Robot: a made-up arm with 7 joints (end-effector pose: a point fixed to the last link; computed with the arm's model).
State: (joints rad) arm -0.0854 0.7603 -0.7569 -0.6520 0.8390 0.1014 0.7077
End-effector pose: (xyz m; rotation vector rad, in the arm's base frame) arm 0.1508 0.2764 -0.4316 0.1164 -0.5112 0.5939
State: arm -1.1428 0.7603 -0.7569 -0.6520 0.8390 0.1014 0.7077
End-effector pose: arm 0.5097 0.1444 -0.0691 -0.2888 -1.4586 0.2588
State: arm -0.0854 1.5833 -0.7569 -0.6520 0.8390 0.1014 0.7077
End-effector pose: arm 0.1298 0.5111 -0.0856 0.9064 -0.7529 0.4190
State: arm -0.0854 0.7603 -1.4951 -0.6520 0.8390 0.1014 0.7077
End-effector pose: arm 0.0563 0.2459 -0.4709 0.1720 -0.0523 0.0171
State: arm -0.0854 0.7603 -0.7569 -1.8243 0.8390 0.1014 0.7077
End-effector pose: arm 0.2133 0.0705 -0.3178 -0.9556 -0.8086 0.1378
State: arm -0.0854 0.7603 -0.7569 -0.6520 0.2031 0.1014 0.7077
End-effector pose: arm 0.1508 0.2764 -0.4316 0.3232 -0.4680 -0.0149
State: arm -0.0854 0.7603 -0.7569 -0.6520 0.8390 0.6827 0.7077
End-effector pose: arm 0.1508 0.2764 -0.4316 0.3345 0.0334 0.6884
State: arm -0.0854 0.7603 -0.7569 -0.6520 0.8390 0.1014 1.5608
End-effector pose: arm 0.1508 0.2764 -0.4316 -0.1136 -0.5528 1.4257
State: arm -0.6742 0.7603 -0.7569 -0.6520 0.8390 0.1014 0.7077
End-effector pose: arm 0.4031 0.2189 -0.2738 -0.1041 -1.0459 0.4237
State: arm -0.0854 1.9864 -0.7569 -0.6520 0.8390 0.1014 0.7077
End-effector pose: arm 0.1129 0.5074 0.1232 1.2939 -0.8501 0.3054
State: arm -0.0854 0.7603 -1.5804 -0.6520 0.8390 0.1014 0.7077
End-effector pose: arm 0.0438 0.2459 -0.4722 0.1774 0.0009 -0.0495
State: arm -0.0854 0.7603 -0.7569 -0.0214 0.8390 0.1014 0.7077
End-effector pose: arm 0.0534 0.3657 -0.3976 0.6958 -0.2965 0.7863
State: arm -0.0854 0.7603 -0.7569 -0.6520 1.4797 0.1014 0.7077
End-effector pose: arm 0.1508 0.2764 -0.4316 -0.1130 -0.5206 1.2022
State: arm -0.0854 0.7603 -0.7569 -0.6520 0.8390 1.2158 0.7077
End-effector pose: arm 0.1508 0.2764 -0.4316 0.5221 0.5426 0.7418
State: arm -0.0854 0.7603 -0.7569 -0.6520 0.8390 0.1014 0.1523
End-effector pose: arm 0.1508 0.2764 -0.4316 0.2483 -0.4528 0.0511
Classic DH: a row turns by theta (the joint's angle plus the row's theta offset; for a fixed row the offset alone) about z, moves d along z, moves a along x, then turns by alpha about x. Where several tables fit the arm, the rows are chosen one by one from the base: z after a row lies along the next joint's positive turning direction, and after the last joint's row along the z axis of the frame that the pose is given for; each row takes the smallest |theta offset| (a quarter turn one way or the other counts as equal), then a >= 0, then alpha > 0; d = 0 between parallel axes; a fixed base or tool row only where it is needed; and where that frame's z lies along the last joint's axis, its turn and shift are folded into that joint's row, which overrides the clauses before.
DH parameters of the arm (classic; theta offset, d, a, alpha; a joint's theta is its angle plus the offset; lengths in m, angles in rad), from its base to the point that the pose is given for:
base (fixed): 0 0 0 -1.2217
joint 1: 1.5708 0 0 1.5708
joint 2: 1.2217 0 0 -1.5708
joint 3: -1.5708 -0.3237 0.0364 -1.5708
joint 4: 0 0 -0.0264 1.5708
joint 5: 0 -0.2184 0 -1.5708
joint 6: 0 0 0 1.5708
joint 7: 0 0 0 0

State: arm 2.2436 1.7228 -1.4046 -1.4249 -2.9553 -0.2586 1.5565
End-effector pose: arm -0.2721 0.2503 0.2659 -2.5117 0.6517 -1.3347
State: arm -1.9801 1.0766 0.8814 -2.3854 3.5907 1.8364 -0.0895
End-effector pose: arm -0.0234 0.1803 0.2064 0.4266 -0.3789 -3.0424
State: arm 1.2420 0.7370 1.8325 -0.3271 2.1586 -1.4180 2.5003
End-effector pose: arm -0.4508 0.3051 -0.0289 0.2520 1.9840 1.1271
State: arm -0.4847 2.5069 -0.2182 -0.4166 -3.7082 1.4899 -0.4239
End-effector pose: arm -0.0425 0.3295 0.4301 0.1148 -1.3136 0.3292
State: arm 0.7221 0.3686 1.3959 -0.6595 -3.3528 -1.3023 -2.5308
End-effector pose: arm -0.3173 0.2842 -0.3217 0.7904 0.9233 2.0716
